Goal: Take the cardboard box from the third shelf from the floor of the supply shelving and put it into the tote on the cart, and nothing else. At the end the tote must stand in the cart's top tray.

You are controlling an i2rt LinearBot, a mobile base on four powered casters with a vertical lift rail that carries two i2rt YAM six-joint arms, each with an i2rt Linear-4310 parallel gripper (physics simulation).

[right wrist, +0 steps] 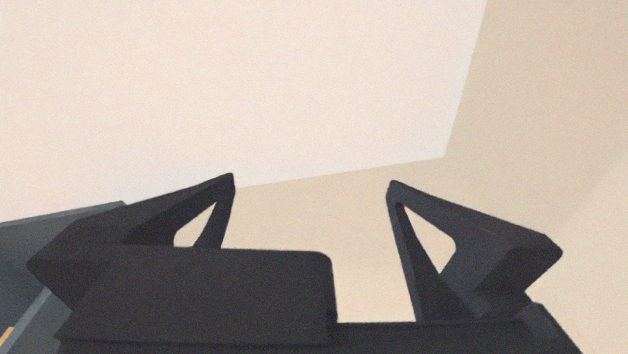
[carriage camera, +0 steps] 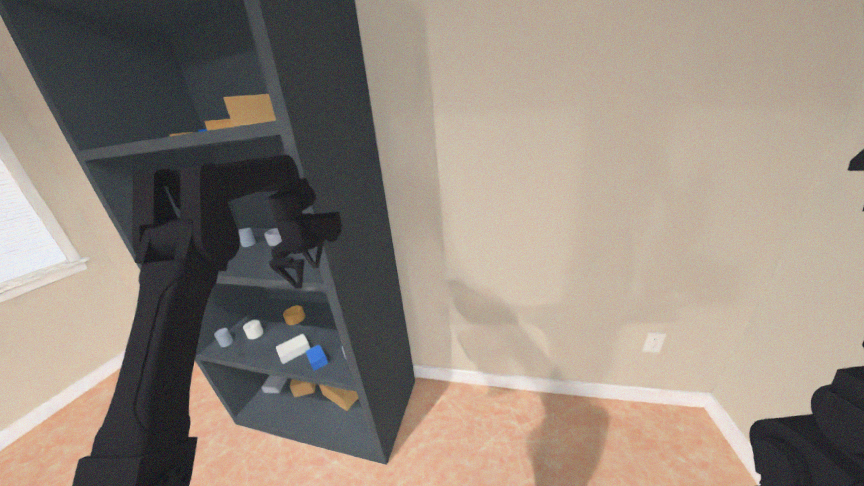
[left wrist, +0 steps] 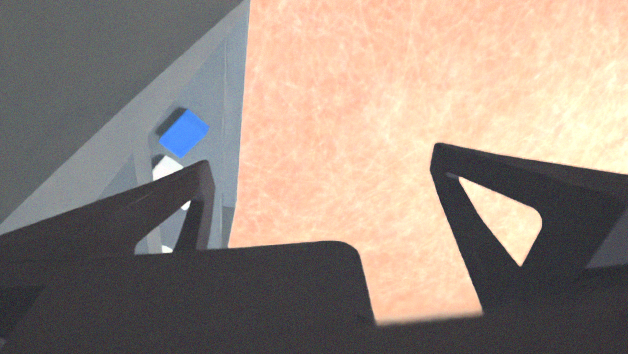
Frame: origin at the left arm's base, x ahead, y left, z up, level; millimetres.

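Seen in the pictures: left gripper, between the fingertips: (carriage camera: 308, 277) (left wrist: 322, 164); right gripper, between the fingertips: (right wrist: 312, 185).
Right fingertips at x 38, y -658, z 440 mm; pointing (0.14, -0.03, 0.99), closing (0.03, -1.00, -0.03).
Pixels of each thing's middle, then the offset from my right fingertips to it.
- grey cylinder, middle of its body: (carriage camera: 246, 237) dx +928, dy +1201, dz -406 mm
- grey ring, middle of its body: (carriage camera: 278, 236) dx +939, dy +1061, dz -417 mm
- blue box, middle of its body: (left wrist: 184, 134) (carriage camera: 316, 357) dx +675, dy +903, dz -878 mm
- white box, middle of its body: (left wrist: 175, 183) (carriage camera: 293, 348) dx +734, dy +1035, dz -878 mm
- orange ring, middle of its body: (carriage camera: 294, 315) dx +966, dy +1142, dz -873 mm
The supply shelving (carriage camera: 338, 181) (right wrist: 50, 225) stands at the left of the carriage view, its right side panel turned toward the camera. Its third shelf (carriage camera: 241, 280) holds a grey cylinder (carriage camera: 246, 236) and a grey ring (carriage camera: 273, 236), partly behind my left arm. The cardboard box on that shelf does not show. My left gripper (carriage camera: 306, 275) (left wrist: 322, 164) is open and empty, in front of the shelving's right edge near third-shelf height. My right gripper (right wrist: 312, 185) is open and empty, tilted up toward wall and ceiling. The cart and the tote do not show.
Cardboard boxes (carriage camera: 250, 109) sit on the fourth shelf. The second shelf holds a blue box (carriage camera: 316, 357) (left wrist: 184, 133), a white box (carriage camera: 293, 348) (left wrist: 166, 167), an orange ring (carriage camera: 294, 314) and cylinders. The bottom shelf holds cardboard boxes (carriage camera: 338, 395). A wall (carriage camera: 573, 181) stands to the right.
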